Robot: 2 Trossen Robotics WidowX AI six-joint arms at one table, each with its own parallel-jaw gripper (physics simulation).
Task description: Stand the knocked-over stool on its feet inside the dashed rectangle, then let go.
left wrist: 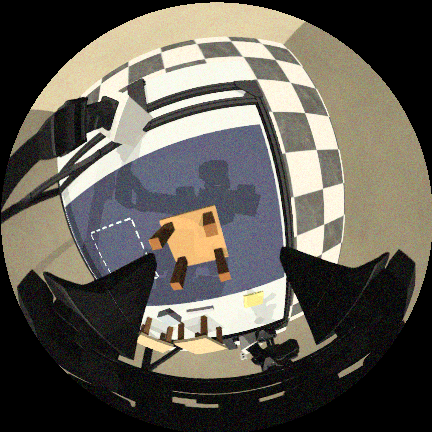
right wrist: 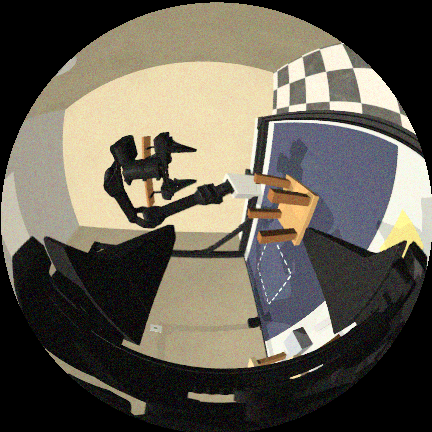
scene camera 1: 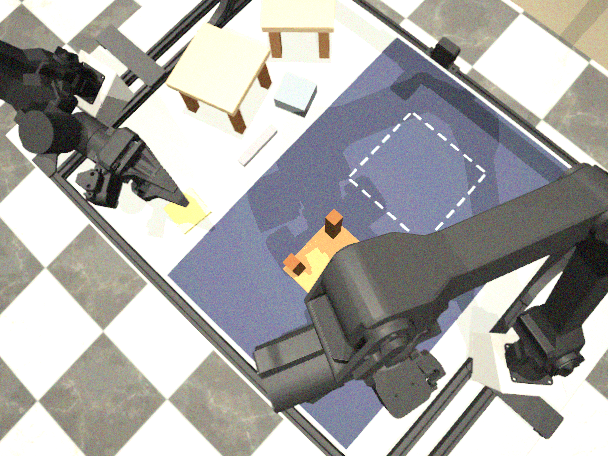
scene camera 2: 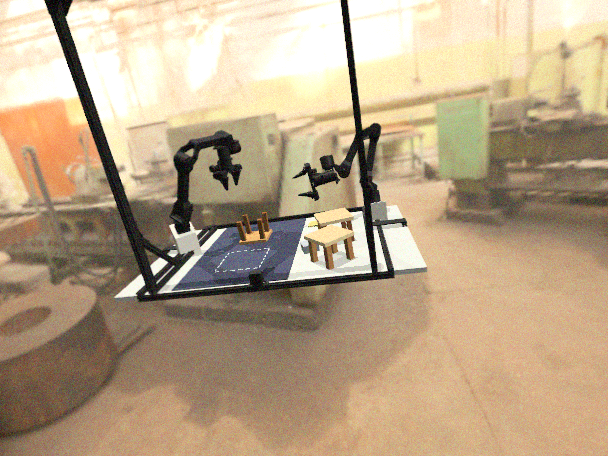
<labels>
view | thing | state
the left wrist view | my left gripper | -
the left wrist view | my right gripper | -
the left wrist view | orange stool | -
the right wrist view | my left gripper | -
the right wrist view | my right gripper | -
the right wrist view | orange stool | -
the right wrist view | yellow pad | on the table
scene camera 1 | my left gripper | -
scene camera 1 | my right gripper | -
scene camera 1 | orange stool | -
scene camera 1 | yellow pad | -
</labels>
